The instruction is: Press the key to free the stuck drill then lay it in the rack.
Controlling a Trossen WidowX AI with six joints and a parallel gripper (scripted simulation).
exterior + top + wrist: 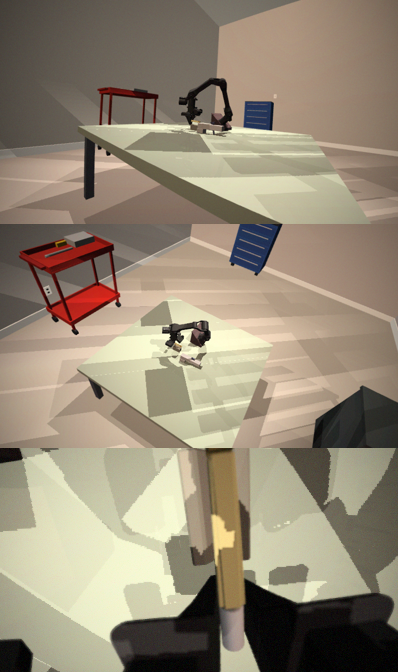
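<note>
Now: gripper tip 40 mm to the right of the drill and 30 mm below it. Round my gripper tip: small dark key (240 mm to the left, 90 mm ahead, 10 mm above); then rack (50 mm to the left, 20 mm below).
</note>
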